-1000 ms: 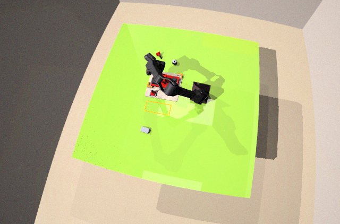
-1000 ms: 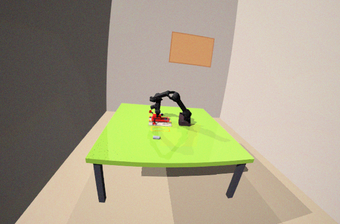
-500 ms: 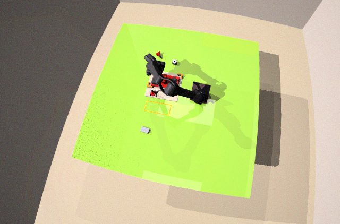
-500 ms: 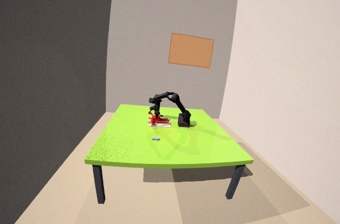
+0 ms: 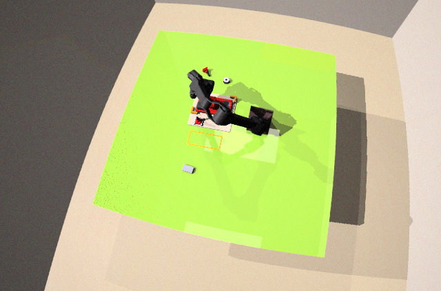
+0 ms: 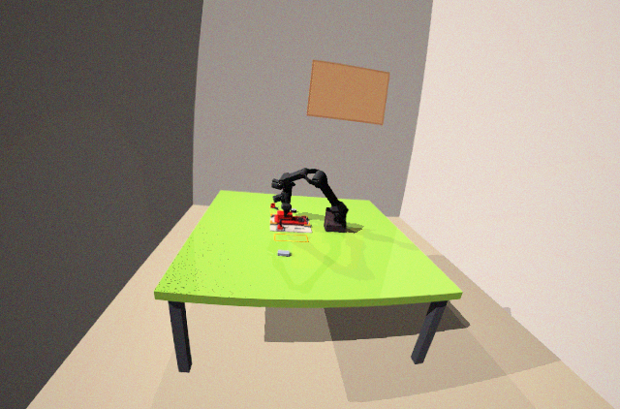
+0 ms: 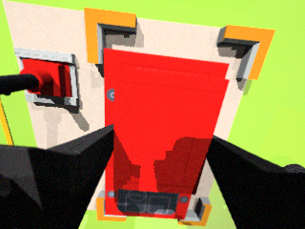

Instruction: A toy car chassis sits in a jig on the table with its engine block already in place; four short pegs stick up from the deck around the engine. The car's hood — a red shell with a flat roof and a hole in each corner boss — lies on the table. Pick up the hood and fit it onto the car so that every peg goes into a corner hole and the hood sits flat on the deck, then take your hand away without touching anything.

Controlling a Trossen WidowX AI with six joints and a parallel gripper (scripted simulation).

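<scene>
Now: the red hood right at my gripper tip. From my gripper tip the other things lie so: wheel 19 cm to the right, 7 cm behind, 4 cm below.
</scene>
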